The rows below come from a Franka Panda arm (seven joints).
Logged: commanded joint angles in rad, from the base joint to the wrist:
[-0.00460, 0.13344, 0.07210, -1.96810, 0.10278, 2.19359, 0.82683]
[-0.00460, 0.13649, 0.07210, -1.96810, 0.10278, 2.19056, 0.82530]
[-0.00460, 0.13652, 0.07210, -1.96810, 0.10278, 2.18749, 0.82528]
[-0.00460, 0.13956, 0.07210, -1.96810, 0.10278, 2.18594, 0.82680]
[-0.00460, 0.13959, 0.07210, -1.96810, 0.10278, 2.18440, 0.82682]
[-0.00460, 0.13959, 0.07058, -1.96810, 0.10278, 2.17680, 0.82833]
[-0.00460, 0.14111, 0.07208, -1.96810, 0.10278, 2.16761, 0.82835]
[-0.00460, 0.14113, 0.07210, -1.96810, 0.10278, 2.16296, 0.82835]
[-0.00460, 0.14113, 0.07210, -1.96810, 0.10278, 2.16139, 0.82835]
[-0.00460, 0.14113, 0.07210, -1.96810, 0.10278, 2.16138, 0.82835]
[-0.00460, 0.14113, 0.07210, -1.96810, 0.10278, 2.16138, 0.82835]
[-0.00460, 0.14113, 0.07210, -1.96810, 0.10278, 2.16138, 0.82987]
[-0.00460, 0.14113, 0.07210, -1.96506, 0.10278, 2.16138, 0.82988]
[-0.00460, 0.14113, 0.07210, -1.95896, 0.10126, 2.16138, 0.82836]
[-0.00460, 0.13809, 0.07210, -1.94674, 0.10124, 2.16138, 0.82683]
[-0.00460, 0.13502, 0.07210, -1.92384, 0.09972, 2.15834, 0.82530]
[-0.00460, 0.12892, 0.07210, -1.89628, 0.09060, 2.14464, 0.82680]
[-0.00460, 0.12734, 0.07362, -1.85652, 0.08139, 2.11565, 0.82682]
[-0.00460, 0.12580, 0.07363, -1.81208, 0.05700, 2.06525, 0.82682]
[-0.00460, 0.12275, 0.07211, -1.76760, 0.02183, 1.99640, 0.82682]
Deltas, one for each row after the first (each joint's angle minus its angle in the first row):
[0.00000, 0.00305, 0.00000, 0.00000, 0.00000, -0.00303, -0.00153]
[0.00000, 0.00308, 0.00000, 0.00000, 0.00000, -0.00610, -0.00155]
[0.00000, 0.00612, 0.00000, 0.00000, 0.00000, -0.00765, -0.00003]
[0.00000, 0.00615, 0.00000, 0.00000, 0.00000, -0.00919, -0.00001]
[0.00000, 0.00615, -0.00152, 0.00000, 0.00000, -0.01679, 0.00150]
[0.00000, 0.00767, -0.00002, 0.00000, 0.00000, -0.02598, 0.00152]
[0.00000, 0.00769, 0.00000, 0.00000, 0.00000, -0.03063, 0.00152]
[0.00000, 0.00769, 0.00000, 0.00000, 0.00000, -0.03220, 0.00152]
[0.00000, 0.00769, 0.00000, 0.00000, 0.00000, -0.03221, 0.00152]
[0.00000, 0.00769, 0.00000, 0.00000, 0.00000, -0.03221, 0.00152]
[0.00000, 0.00769, 0.00000, 0.00000, 0.00000, -0.03221, 0.00304]
[0.00000, 0.00769, 0.00000, 0.00304, 0.00000, -0.03221, 0.00305]
[0.00000, 0.00769, 0.00000, 0.00914, -0.00152, -0.03221, 0.00153]
[0.00000, 0.00465, 0.00000, 0.02136, -0.00154, -0.03221, 0.00000]
[0.00000, 0.00158, 0.00000, 0.04426, -0.00306, -0.03525, -0.00153]
[0.00000, -0.00452, 0.00000, 0.07182, -0.01218, -0.04895, -0.00003]
[0.00000, -0.00610, 0.00152, 0.11158, -0.02139, -0.07794, -0.00001]
[0.00000, -0.00764, 0.00153, 0.15602, -0.04578, -0.12834, -0.00001]
[0.00000, -0.01069, 0.00001, 0.20050, -0.08095, -0.19719, -0.00001]

